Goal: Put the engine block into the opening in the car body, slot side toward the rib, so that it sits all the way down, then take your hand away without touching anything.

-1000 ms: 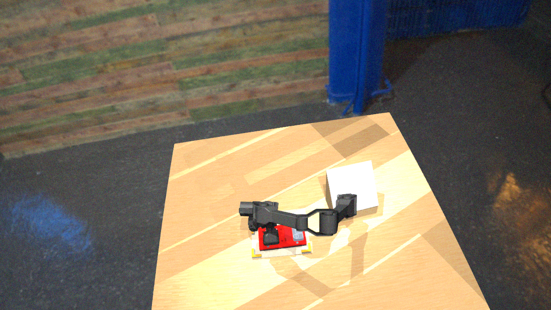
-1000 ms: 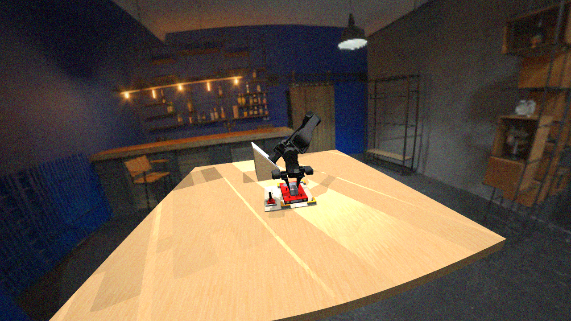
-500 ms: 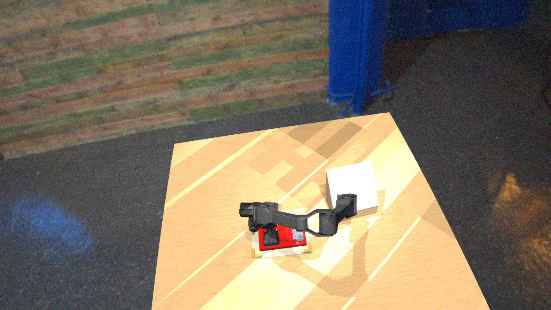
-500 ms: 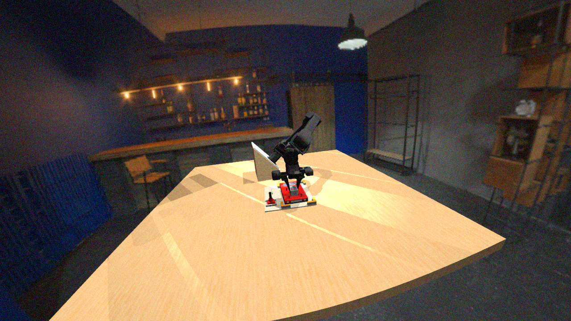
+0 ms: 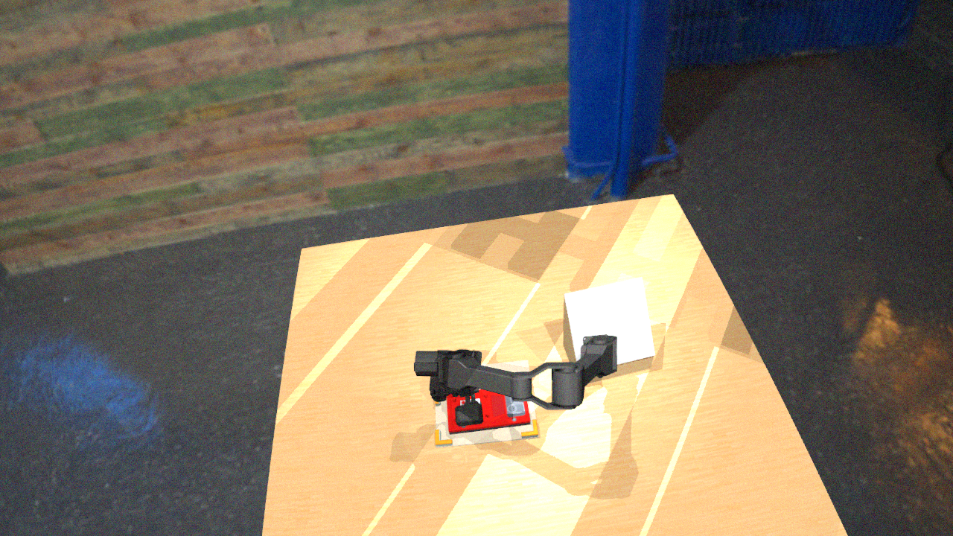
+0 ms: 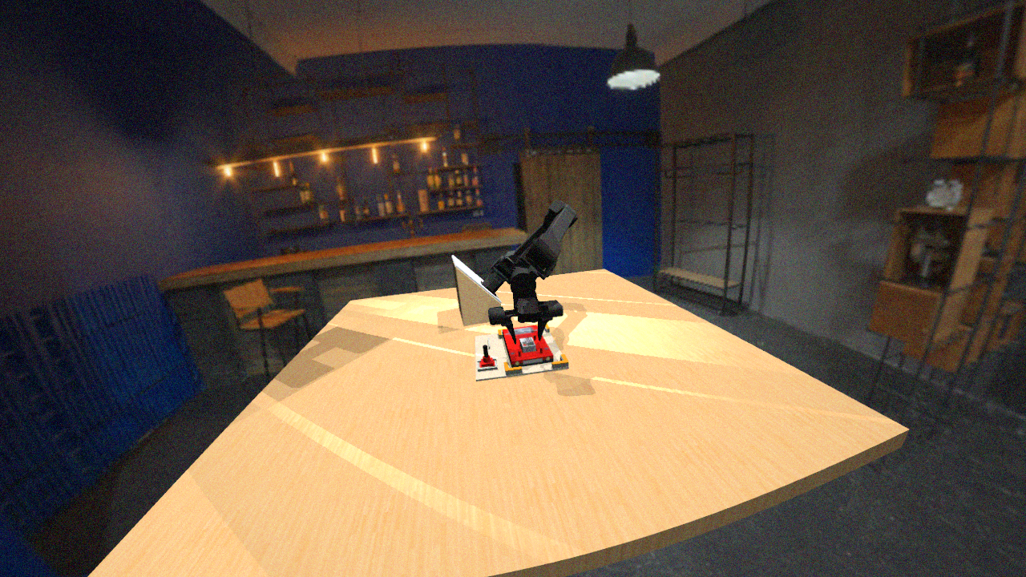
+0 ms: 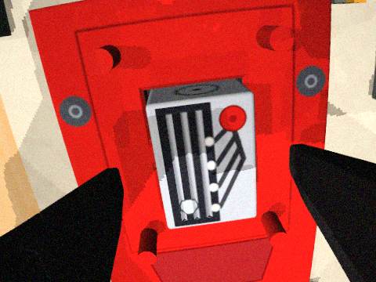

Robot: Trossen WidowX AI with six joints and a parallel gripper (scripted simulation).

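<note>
Right now my gripper tip is 20 mm above the grey engine block.
</note>
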